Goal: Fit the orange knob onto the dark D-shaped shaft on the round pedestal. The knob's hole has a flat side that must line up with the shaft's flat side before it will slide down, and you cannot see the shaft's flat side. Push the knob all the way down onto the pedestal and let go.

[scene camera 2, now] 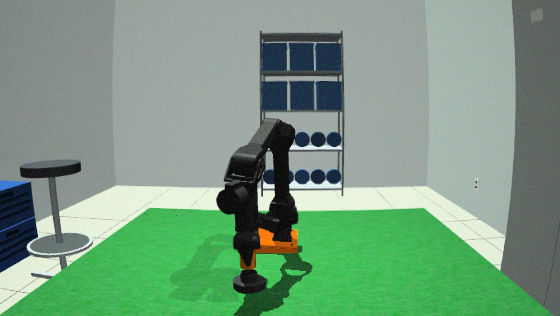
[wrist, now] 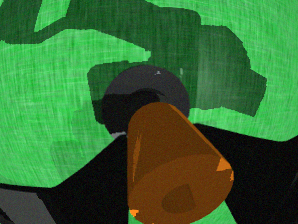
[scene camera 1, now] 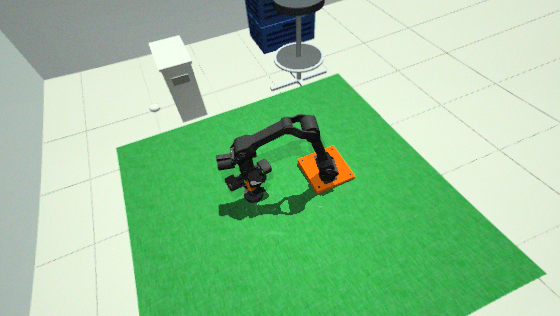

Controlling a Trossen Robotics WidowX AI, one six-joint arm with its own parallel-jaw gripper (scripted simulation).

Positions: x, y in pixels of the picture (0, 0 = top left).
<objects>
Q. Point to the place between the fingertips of my gripper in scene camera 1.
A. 251, 186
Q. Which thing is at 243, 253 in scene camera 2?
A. My gripper.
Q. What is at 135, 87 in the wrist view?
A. A dark round pedestal.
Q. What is my gripper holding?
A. An orange knob.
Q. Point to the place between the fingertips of my gripper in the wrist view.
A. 160, 136
</objects>
